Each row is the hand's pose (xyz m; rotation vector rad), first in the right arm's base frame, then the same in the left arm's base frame.
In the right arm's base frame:
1: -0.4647 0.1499 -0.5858 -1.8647 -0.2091 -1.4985
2: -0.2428 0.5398 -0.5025 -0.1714 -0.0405 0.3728
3: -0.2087 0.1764 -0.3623 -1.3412 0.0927 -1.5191
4: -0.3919 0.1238 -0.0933 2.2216 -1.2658 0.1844
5: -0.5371 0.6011 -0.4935 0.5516 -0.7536 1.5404
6: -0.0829 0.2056 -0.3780 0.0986 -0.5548 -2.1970
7: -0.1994 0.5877 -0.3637 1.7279 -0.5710 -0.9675
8: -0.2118 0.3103 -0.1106 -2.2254 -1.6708 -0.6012
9: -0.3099 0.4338 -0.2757 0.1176 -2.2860 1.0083
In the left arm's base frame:
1: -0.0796 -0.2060 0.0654 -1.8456 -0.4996 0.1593
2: -0.2521 0.2130 0.1187 0.0769 0.9327 1.3992
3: 0.1001 0.0791 0.0144 -1.6797 0.0674 0.0552
4: 0.3039 0.0380 0.2702 2.2000 0.3808 -0.5456
5: -0.3289 0.0534 0.3618 1.7017 0.4077 1.7583
6: 0.0868 0.1753 -0.0722 -0.6152 0.1127 -1.0486
7: -0.1782 0.3303 0.1837 1.0286 0.8727 -0.9341
8: 0.1906 0.2643 0.2114 -1.0311 -1.7440 0.6731
9: -0.0262 0.2009 0.2451 1.4788 -1.1854 0.9960

